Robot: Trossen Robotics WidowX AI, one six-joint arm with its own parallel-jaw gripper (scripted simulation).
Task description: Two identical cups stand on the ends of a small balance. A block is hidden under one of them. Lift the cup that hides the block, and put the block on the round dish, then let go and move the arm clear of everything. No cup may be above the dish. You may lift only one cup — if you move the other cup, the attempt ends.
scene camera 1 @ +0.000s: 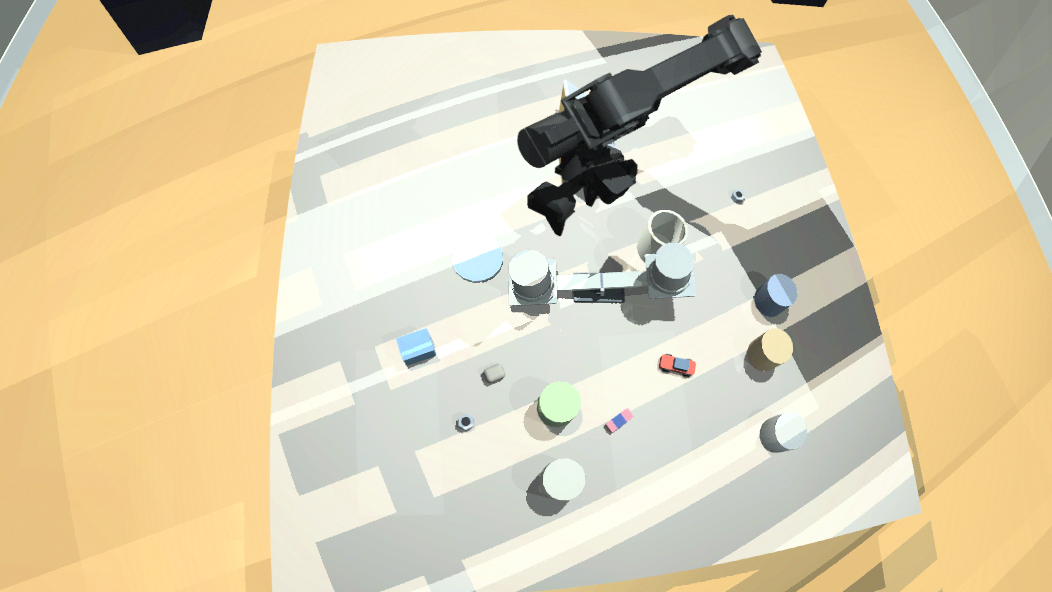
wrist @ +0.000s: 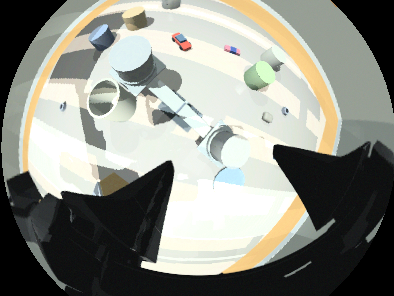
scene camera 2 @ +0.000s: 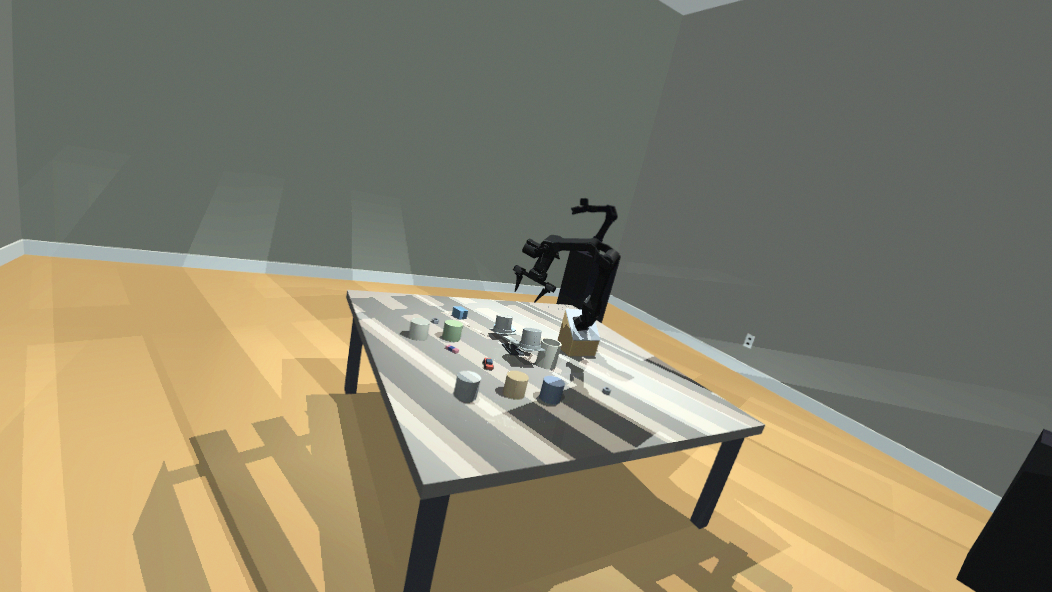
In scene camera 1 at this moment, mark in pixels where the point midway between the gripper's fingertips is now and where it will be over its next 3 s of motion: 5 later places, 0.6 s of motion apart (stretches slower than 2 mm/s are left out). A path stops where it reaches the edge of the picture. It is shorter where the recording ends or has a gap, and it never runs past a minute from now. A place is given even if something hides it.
My gripper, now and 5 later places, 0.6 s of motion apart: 574, 219; 542, 250; 531, 264; 530, 271; 529, 276; 530, 276
